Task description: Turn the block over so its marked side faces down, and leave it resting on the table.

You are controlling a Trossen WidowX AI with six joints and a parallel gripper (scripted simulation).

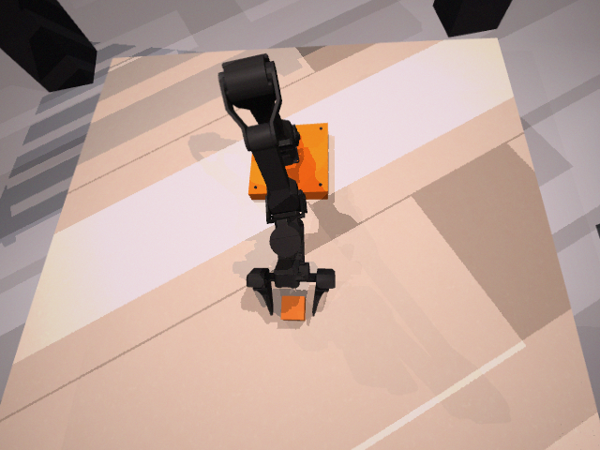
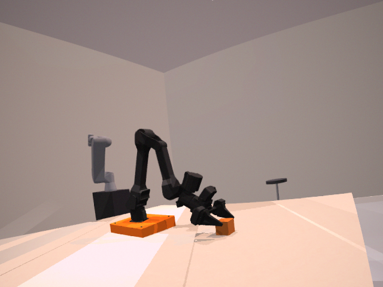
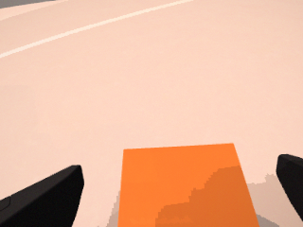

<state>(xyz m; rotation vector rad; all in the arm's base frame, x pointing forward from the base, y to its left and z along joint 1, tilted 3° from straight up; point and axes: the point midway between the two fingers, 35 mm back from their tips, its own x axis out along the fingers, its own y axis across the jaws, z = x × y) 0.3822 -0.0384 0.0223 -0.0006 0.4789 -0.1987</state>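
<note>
Now: the orange block 30 mm behind my gripper tip, 10 mm to the left of it and 20 mm below it.
</note>
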